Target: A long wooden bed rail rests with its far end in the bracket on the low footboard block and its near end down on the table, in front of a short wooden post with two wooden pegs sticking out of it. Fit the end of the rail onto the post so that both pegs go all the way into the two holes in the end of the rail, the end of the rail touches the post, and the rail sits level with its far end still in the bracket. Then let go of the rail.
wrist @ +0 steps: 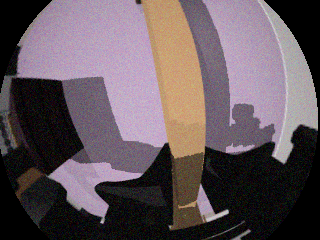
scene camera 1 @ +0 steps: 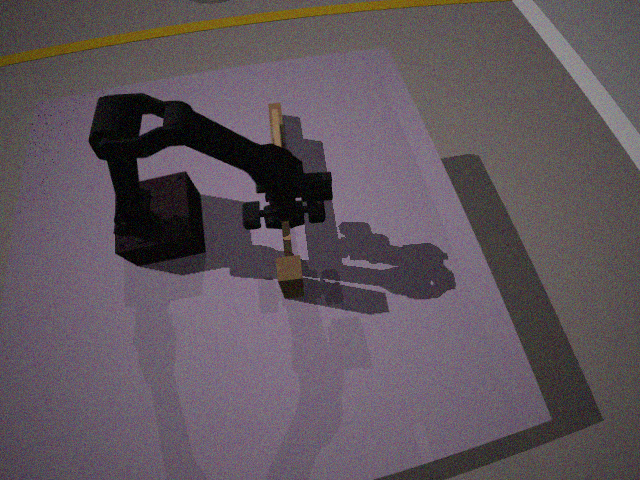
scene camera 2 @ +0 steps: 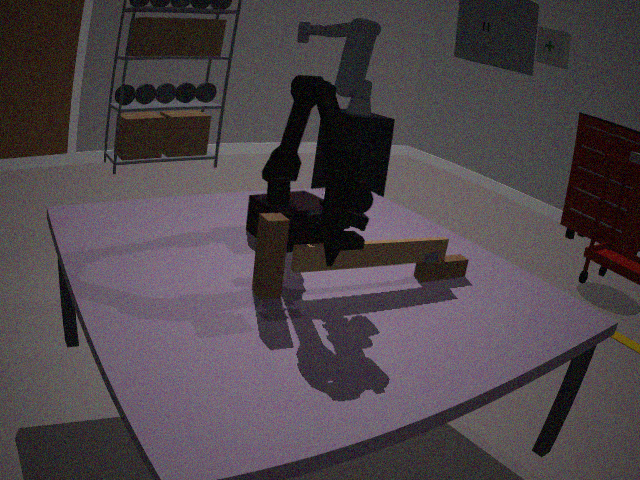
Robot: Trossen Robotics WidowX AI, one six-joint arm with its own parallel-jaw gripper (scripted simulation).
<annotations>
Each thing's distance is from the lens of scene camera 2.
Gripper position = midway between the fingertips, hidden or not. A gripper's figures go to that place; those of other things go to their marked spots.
my gripper [scene camera 2: 326,264]: 1.37 m
long wooden rail [scene camera 2: 306,257]: 1.33 m
wooden post [scene camera 2: 273,228]: 1.25 m
</annotations>
